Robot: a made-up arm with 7 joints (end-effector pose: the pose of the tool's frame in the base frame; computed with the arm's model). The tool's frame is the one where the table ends.
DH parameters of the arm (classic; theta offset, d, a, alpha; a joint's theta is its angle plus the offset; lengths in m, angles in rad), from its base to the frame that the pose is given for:
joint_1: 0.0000 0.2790 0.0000 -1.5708
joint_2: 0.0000 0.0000 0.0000 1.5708
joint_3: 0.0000 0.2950 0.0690 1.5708
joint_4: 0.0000 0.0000 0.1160 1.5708
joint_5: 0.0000 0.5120 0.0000 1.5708
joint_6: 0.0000 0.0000 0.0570 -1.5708
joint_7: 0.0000 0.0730 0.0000 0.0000
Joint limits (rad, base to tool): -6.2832..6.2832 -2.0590..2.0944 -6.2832..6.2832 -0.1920..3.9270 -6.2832..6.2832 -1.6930..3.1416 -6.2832..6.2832
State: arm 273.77 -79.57 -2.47 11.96 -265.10 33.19 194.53
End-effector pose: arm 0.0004 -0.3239 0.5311 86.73 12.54 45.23
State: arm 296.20 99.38 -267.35 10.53 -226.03 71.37 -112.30
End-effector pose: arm 0.1821 0.3625 0.3718 -21.57 36.76 4.10
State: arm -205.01 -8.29 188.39 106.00 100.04 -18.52 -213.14
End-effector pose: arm 0.6021 -0.2702 0.7374 69.26 53.10 28.00
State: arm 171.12 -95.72 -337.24 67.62 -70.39 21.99 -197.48
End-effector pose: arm 0.1948 -0.3161 0.8684 -17.55 -16.16 72.36
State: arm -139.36 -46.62 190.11 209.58 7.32 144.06 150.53
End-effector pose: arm 0.3023 0.2290 0.9038 -106.23 121.10 19.20
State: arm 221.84 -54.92 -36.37 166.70 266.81 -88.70 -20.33
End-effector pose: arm 0.4392 0.3650 0.7977 11.33 70.02 -114.91
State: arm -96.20 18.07 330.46 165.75 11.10 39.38 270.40
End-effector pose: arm -0.0924 -0.3632 1.1141 69.91 -12.88 -23.24
